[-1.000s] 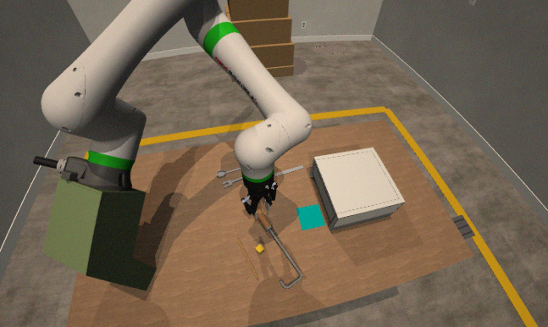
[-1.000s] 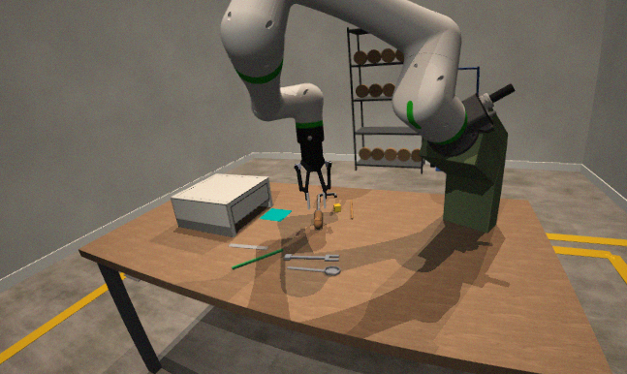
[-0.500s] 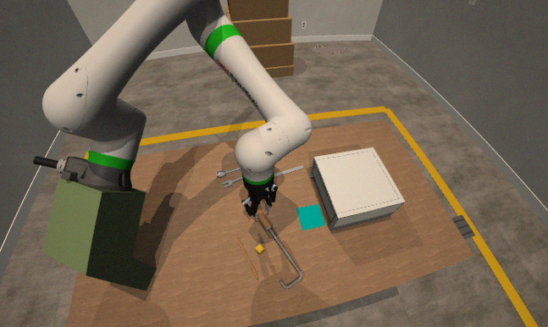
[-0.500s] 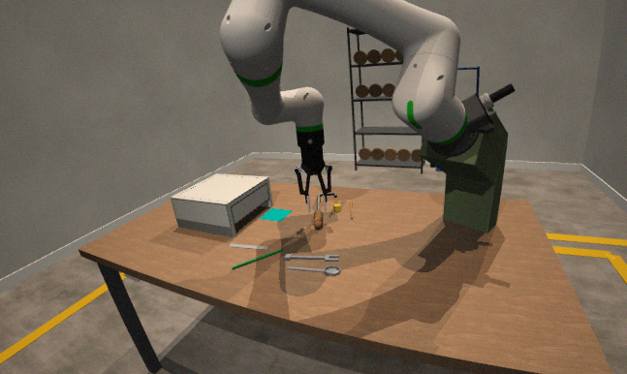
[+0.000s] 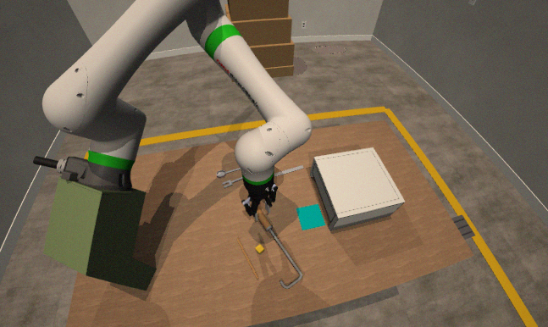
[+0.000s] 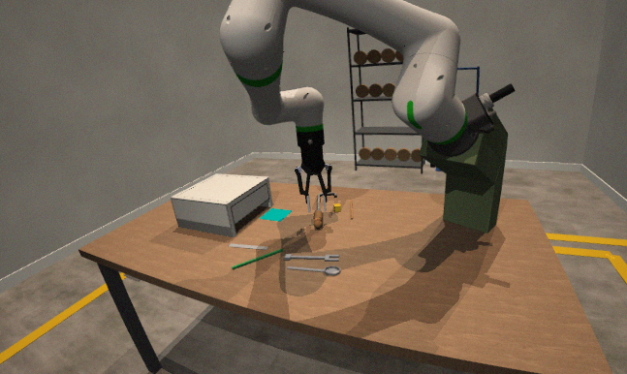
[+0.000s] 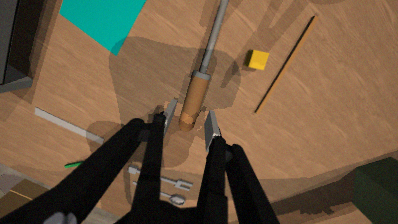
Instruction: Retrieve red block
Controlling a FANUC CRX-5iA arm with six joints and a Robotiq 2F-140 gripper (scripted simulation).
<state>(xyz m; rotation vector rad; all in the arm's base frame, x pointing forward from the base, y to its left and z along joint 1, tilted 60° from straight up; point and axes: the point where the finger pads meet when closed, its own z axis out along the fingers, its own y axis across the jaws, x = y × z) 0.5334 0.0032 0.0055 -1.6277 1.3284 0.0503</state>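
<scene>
Now: hand 90 mm past the fork, 210 mm to the right of it and 80 mm above it. The rest, counted from my hand: yellow cube 20 mm behind, 130 mm to the right, 70 mm below; teal square 210 mm ahead, 10 mm to the right, 90 mm below; flat grey bar 150 mm ahead, 240 mm to the left, 90 mm below.
</scene>
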